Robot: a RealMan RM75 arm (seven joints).
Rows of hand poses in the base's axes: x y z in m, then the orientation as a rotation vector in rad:
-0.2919, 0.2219, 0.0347, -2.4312, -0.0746, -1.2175
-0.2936, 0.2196, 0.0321, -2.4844, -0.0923, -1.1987
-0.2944, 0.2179, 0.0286, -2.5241, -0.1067, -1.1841
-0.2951, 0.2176, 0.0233, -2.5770, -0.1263, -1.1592
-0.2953, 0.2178, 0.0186, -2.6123, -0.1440, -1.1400
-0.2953, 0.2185, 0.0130, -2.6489, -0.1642, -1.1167
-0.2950, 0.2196, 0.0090, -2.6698, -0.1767, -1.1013
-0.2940, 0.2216, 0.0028, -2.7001, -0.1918, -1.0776
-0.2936, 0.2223, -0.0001, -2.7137, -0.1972, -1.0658
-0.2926, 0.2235, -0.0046, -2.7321, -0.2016, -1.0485
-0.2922, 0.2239, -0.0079, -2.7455, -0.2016, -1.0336
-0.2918, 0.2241, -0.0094, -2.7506, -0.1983, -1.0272
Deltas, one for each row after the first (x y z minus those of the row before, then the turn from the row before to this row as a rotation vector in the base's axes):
-0.0017, -0.0023, -0.0026, -0.0442, 0.0247, -0.0024
-0.0008, -0.0017, -0.0035, -0.0334, 0.0183, -0.0013
-0.0007, -0.0003, -0.0053, -0.0434, 0.0272, -0.0005
-0.0002, 0.0002, -0.0047, -0.0299, 0.0190, 0.0028
0.0000, 0.0007, -0.0056, -0.0310, 0.0213, 0.0045
0.0003, 0.0011, -0.0040, -0.0176, 0.0133, 0.0034
0.0010, 0.0020, -0.0062, -0.0244, 0.0202, 0.0032
0.0004, 0.0007, -0.0029, -0.0103, 0.0098, 0.0007
0.0010, 0.0012, -0.0045, -0.0128, 0.0143, -0.0006
0.0004, 0.0004, -0.0033, -0.0079, 0.0121, -0.0020
0.0004, 0.0002, -0.0015, -0.0019, 0.0053, -0.0026

